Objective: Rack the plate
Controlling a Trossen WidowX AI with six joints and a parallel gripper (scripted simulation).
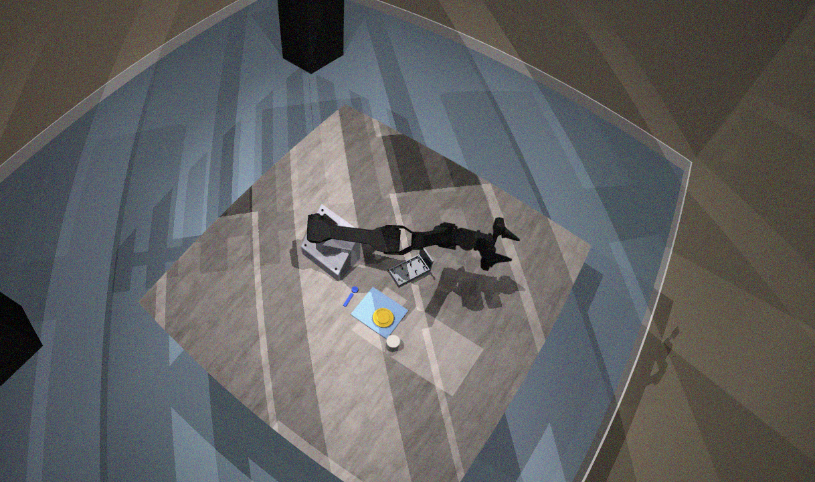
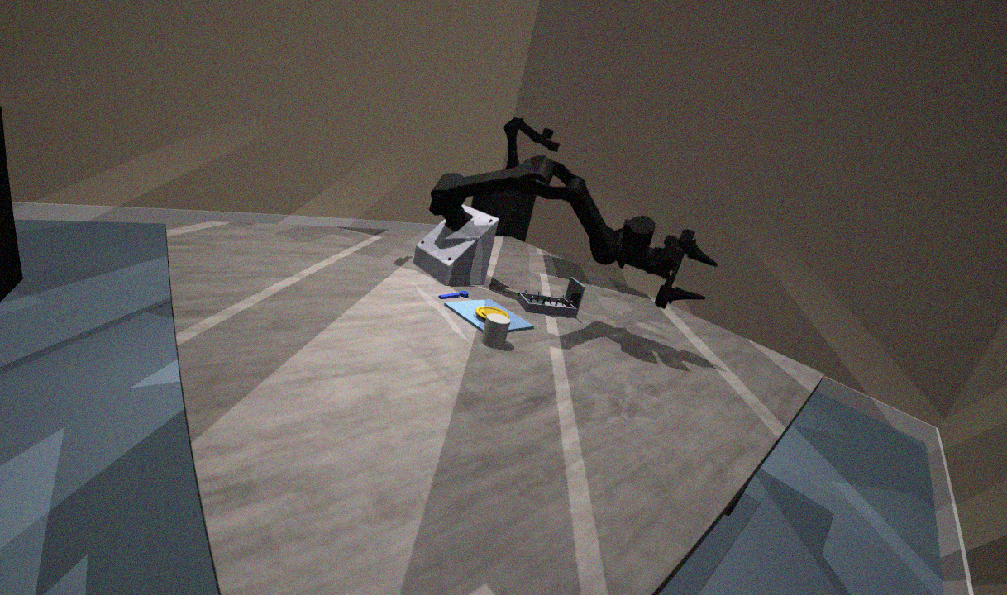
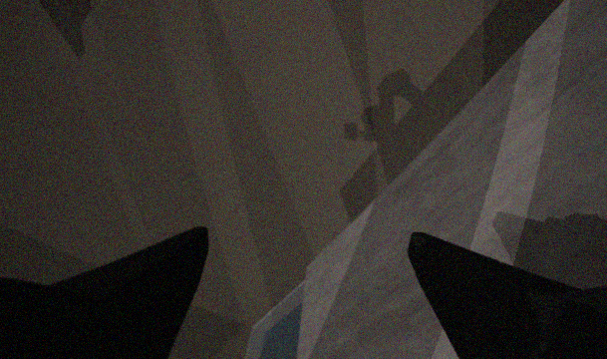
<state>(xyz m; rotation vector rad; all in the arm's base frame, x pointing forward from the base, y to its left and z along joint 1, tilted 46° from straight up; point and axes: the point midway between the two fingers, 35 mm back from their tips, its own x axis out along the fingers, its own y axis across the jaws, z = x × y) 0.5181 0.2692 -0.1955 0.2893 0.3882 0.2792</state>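
My gripper tip is 22 cm past the yellow plate, 43 cm to the left of it and 16 cm above it. The rest, counted from my gripper tip: dish rack: 27 cm behind, 22 cm to the right, 15 cm below; then white cup: 13 cm behind, 48 cm to the right, 15 cm below; then light blue mat: 24 cm behind, 42 cm to the right, 17 cm below.
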